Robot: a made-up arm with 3 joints. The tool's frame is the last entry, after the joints. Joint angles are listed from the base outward. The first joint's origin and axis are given. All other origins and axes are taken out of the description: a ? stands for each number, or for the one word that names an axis. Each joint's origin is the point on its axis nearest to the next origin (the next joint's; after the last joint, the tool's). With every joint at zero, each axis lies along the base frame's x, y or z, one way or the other. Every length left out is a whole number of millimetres.
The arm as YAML. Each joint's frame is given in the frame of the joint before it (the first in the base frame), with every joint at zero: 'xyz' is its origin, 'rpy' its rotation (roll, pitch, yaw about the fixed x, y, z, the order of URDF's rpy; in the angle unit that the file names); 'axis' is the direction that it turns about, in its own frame. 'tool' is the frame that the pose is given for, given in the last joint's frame.
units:
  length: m
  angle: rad
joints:
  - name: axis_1
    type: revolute
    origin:
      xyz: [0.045, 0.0, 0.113]
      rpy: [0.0, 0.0, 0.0]
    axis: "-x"
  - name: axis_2
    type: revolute
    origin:
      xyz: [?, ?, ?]
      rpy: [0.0, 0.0, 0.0]
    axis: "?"
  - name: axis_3
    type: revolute
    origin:
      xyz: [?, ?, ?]
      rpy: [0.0, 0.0, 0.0]
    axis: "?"
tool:
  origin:
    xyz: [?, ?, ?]
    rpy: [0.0, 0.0, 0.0]
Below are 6 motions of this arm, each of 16 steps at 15 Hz.
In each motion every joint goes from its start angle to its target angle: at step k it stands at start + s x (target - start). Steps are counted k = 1, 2, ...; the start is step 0. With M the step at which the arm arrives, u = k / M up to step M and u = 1 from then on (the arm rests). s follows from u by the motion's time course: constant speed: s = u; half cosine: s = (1 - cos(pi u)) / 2; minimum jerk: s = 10 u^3 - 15 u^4 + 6 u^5.
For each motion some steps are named. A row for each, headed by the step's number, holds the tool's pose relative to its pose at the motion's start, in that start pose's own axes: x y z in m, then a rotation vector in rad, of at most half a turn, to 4 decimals.
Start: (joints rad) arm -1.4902 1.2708 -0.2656
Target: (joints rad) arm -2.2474 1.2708 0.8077
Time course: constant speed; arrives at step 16
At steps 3, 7, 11, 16:
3: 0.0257 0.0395 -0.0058 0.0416 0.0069 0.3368
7: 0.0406 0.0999 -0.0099 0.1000 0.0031 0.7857
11: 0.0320 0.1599 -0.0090 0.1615 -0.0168 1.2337
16: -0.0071 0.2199 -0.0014 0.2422 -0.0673 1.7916

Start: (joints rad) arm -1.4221 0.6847 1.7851
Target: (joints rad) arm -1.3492 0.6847 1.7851
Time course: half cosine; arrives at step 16
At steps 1, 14, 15, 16:
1: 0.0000 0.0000 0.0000 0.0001 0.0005 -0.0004
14: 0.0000 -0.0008 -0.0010 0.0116 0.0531 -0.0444
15: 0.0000 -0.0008 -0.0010 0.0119 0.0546 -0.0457
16: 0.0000 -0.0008 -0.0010 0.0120 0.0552 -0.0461

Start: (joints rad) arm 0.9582 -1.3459 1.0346
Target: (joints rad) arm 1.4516 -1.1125 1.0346
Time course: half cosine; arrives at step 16
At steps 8, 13, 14, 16:
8: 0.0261 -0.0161 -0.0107 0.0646 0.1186 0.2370
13: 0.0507 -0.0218 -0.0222 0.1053 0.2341 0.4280
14: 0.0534 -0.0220 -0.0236 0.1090 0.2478 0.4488
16: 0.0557 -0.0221 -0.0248 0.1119 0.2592 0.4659

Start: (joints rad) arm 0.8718 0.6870 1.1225
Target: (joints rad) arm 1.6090 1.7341 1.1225
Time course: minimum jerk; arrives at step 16
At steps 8, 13, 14, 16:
8: -0.0137 -0.0713 -0.0546 0.3723 0.4201 -0.3030
13: -0.0921 -0.1028 -0.1022 0.7402 0.6608 -0.6764
14: -0.0996 -0.1030 -0.1048 0.7677 0.6720 -0.7064
16: -0.1033 -0.1030 -0.1060 0.7812 0.6772 -0.7212

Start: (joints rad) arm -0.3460 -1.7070 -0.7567
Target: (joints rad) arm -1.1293 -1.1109 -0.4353
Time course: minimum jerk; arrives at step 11
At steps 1, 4, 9, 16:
1: -0.0004 0.0004 0.0001 -0.0032 0.0024 -0.0030
4: -0.0133 0.0147 -0.0001 -0.1090 0.1071 -0.1186
9: -0.0334 0.0317 -0.0320 -0.2120 0.5023 -0.4504
16: -0.0349 0.0316 -0.0354 -0.2076 0.5303 -0.4717

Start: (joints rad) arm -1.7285 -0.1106 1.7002
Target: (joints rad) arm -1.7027 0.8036 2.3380
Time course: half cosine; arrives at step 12
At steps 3, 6, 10, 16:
3: 0.0035 -0.0142 -0.0081 0.1325 -0.0197 0.0934
6: 0.0091 -0.0426 -0.0295 0.4437 -0.1183 0.3118
10: 0.0094 -0.0699 -0.0570 0.7969 -0.3363 0.5504
16: 0.0087 -0.0737 -0.0614 0.8478 -0.3794 0.5831

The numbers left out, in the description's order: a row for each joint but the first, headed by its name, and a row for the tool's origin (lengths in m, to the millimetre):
axis_2: xyz 0.0 -0.074 -0.096, axis +y
axis_3: xyz -0.001 0.0 0.168, axis +z
tool: xyz 0.079 -0.069 0.0

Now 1 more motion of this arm.
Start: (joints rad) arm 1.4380 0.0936 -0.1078
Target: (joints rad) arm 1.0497 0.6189 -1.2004
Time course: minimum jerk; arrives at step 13
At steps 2, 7, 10, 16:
2: 0.0005 -0.0028 -0.0027 0.0091 0.0162 -0.0301
7: -0.0018 -0.0351 -0.0513 0.0765 0.3662 -0.5638
10: -0.0070 -0.0352 -0.0709 0.0067 0.6028 -0.8535
16: -0.0076 -0.0332 -0.0739 -0.0243 0.6589 -0.9176

